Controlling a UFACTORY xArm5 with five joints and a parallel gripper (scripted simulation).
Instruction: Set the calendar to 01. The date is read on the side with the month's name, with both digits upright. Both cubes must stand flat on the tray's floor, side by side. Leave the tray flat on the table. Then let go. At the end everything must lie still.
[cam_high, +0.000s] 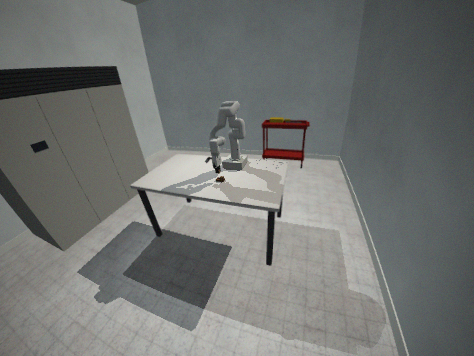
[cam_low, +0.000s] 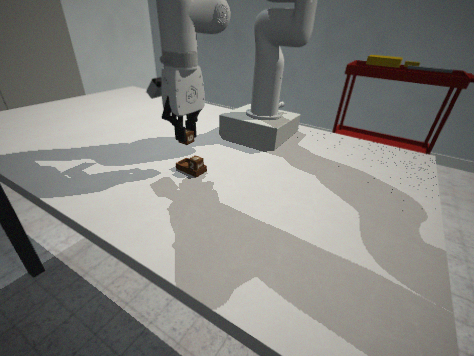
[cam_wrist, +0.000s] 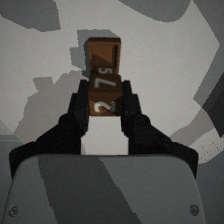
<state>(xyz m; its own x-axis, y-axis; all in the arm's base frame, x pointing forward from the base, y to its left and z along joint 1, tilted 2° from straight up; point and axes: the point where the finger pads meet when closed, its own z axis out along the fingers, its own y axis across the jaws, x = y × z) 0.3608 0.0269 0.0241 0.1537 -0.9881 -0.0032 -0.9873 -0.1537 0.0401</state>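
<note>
My hand is 10 mm to the right of the calendar tray and 100 mm above it.
</note>
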